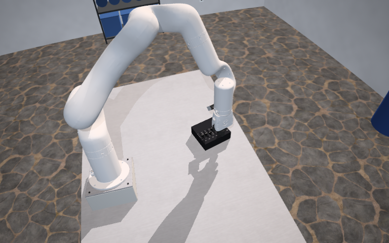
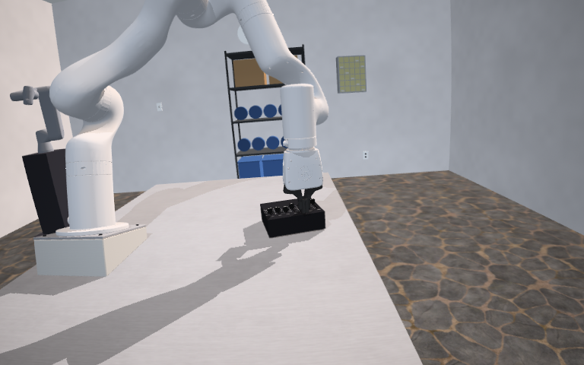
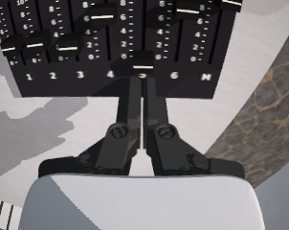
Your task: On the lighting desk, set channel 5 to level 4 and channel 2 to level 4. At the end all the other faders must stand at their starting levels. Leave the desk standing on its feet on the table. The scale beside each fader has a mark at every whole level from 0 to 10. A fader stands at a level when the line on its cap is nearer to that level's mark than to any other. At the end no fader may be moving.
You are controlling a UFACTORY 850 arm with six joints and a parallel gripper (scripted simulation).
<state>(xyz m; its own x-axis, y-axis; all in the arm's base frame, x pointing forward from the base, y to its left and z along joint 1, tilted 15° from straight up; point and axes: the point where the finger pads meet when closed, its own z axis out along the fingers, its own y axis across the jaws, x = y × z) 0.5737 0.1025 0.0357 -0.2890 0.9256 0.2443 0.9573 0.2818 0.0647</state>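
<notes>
Right now the channel 5 fader cap is 3 cm to the left of my hand, 1 cm below it and 1 cm behind it. Also, from my hand: channel 3 fader cap (5 cm behind, 3 cm to the left, 1 cm below); channel 4 cap (5 cm to the left, 4 cm behind, 1 cm below); channel 6 cap (7 cm to the left, 1 cm below).
</notes>
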